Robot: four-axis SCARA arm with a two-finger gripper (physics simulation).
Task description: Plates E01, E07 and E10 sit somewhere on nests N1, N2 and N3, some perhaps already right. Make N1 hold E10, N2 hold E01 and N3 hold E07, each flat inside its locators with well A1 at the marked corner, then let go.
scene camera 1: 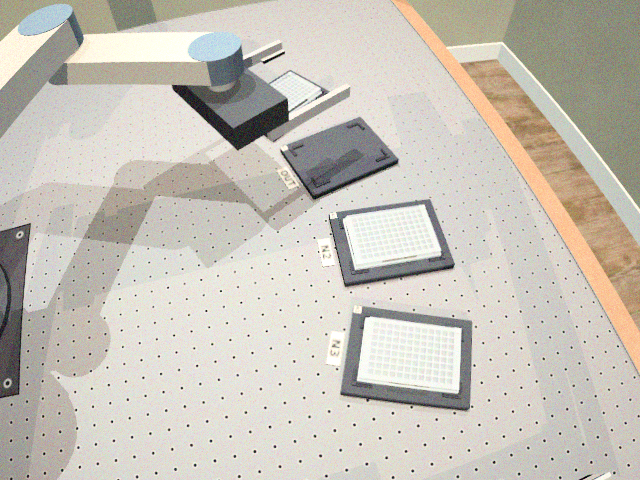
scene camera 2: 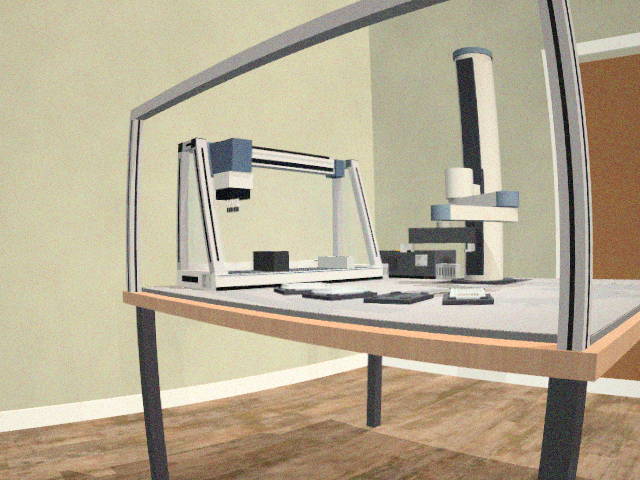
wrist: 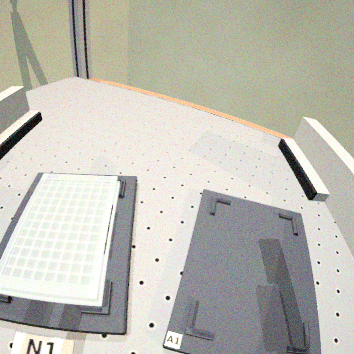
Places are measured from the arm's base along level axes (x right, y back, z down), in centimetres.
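Where they show: gripper, fingertip midpoint: [scene camera 1: 312,66] [scene camera 2: 435,247] [wrist: 159,110].
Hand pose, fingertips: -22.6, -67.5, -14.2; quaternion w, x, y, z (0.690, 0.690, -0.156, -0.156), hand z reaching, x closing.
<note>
Things, the pixels of their top centre, and the offset from my fingertips, as dx, dy, dz. "spot": a spot on its surface instead.
- white plate, top centre: [wrist: 61,221] [scene camera 1: 282,94] [scene camera 2: 467,290] -6.8, +4.1, +10.3
- nest N1, top centre: [wrist: 63,227] [scene camera 1: 282,98] [scene camera 2: 467,293] -6.8, +4.1, +11.1
- second plate, top centre: [scene camera 1: 392,232] [scene camera 2: 340,287] +27.6, -4.4, +10.3
- nest N2, top centre: [scene camera 1: 391,236] [scene camera 2: 340,291] +27.6, -4.4, +11.3
- third plate, top centre: [scene camera 1: 412,352] [scene camera 2: 305,283] +45.1, -0.6, +10.3
- nest N3, top centre: [scene camera 1: 411,354] [scene camera 2: 305,287] +45.1, -0.6, +11.3
- dark OUT nest, top centre: [wrist: 256,261] [scene camera 1: 339,150] [scene camera 2: 400,293] +9.2, -2.1, +11.3
- dark box, surface spot: [scene camera 2: 444,255] spot: +47.6, +78.6, +3.6
- frame post, surface spot: [scene camera 2: 566,180] spot: -47.3, -36.9, -9.3
My gripper [scene camera 1: 313,69] [scene camera 2: 438,248] [wrist: 159,110] is open and empty; its two fingers stand wide apart above the N1 end of the nest row. One white plate [scene camera 1: 295,88] [scene camera 2: 467,292] [wrist: 60,240] lies on nest N1 [scene camera 2: 467,301] [wrist: 126,260], partly hidden by the gripper in scene camera 1. A second plate [scene camera 1: 392,235] lies on nest N2 [scene camera 1: 403,268]. A third plate [scene camera 1: 410,353] lies on nest N3 [scene camera 1: 413,396]. All three look flat. Their codes and A1 wells cannot be read.
The dark OUT nest [scene camera 1: 341,149] [scene camera 2: 398,297] [wrist: 240,265] bears no plate and sits between N1 and N2; its A1 tag [wrist: 173,340] shows. A gantry machine [scene camera 2: 289,157] stands on the table, with a dark box [scene camera 2: 444,255] near the arm column. A frame post [scene camera 2: 566,180] stands at the table corner.
</note>
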